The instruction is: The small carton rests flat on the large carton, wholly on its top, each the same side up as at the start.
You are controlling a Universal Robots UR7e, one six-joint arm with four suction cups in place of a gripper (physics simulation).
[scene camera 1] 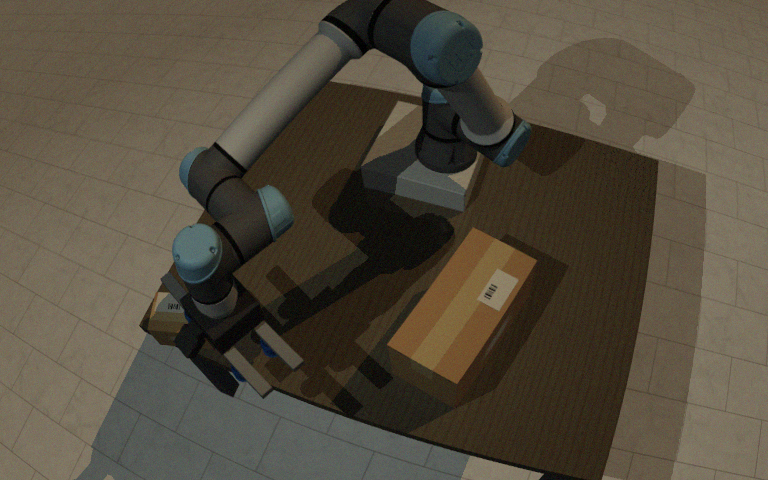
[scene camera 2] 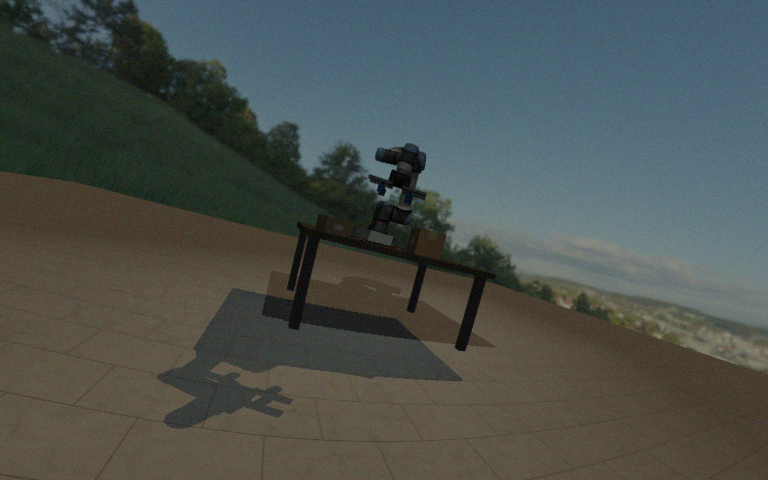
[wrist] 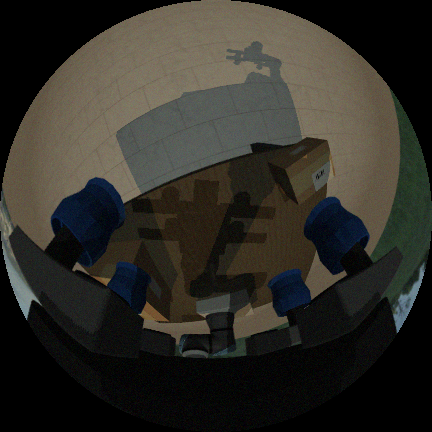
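Where they show: hand at its tool point: [scene camera 2: 393, 197] [wrist: 214, 258]; arm's base at its link origin: [scene camera 1: 446, 150] [scene camera 2: 377, 233] [wrist: 219, 315].
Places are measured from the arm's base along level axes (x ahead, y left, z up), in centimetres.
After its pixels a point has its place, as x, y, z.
Note:
The large carton [scene camera 1: 461, 305] {40.0, 23.8, 8.3} [scene camera 2: 427, 243] {53.9, 21.2, 0.9} stands on the table with a tape strip and a white barcode label on its top; in the wrist view it shows at the left, partly behind suction cups. The small carton [scene camera 1: 164, 321] {71.5, -32.2, 1.3} [scene camera 2: 338, 226] {72.5, -28.7, -2.2} [wrist: 300, 175] {67.2, -26.1, 1.3} stands apart from it at a table corner, partly hidden by the tool in scene view 1. It has pale tape and a barcode label. My gripper [scene camera 1: 226, 339] {68.8, -6.0, 18.4} [scene camera 2: 394, 193] {68.8, -6.0, 18.4} is open, with its blue suction cups holding nothing. It hangs above the table, between the two cartons and nearer the small one in scene view 1.
The brown table [scene camera 1: 600, 226] {-1.7, 42.2, -6.5} [scene camera 2: 464, 268] {60.7, 43.7, -7.4} [wrist: 295, 230] {44.6, -34.0, -6.5} bears the arm's pale base block [scene camera 1: 433, 195] {11.7, 2.4, -3.1} [scene camera 2: 380, 238] {11.9, 1.3, -3.1} [wrist: 215, 304] {12.1, -0.1, -2.2} behind the cartons. Its edge runs close beside the small carton. Dark arm shadows cross the table, and tiled floor surrounds it.

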